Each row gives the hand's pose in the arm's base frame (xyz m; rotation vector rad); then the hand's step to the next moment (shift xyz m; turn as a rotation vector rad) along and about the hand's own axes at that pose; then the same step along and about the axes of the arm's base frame.
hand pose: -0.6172 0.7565 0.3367 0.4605 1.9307 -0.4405
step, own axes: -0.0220 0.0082 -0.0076 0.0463 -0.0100 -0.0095
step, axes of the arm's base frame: 0.0064 0.0083 0.0224 -0.0297 0.0016 -0.0381
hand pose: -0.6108 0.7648 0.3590 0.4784 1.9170 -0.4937
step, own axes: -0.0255 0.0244 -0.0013 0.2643 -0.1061 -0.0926
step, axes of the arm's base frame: 0.0215 0.0184 0.0211 -0.2248 -0.0111 -0.1976
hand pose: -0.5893 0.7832 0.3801 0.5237 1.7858 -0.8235
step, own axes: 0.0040 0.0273 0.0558 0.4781 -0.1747 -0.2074
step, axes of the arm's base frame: 0.0528 -0.0235 -0.0233 -0.4200 0.0211 -0.3539
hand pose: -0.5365 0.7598 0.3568 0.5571 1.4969 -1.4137
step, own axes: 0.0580 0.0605 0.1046 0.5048 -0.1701 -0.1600
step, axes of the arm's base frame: 0.0604 -0.1005 -0.0649 -0.4120 -0.0295 -0.3725
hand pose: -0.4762 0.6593 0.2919 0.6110 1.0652 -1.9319
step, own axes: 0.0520 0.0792 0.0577 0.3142 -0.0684 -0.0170
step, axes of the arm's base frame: 0.0372 -0.0952 -0.0431 -0.2268 -0.1000 -0.2055
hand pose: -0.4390 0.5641 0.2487 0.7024 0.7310 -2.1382
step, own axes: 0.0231 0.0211 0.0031 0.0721 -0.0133 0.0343
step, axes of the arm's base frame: 0.0029 -0.0247 -0.0192 -0.0595 -0.0505 -0.0216
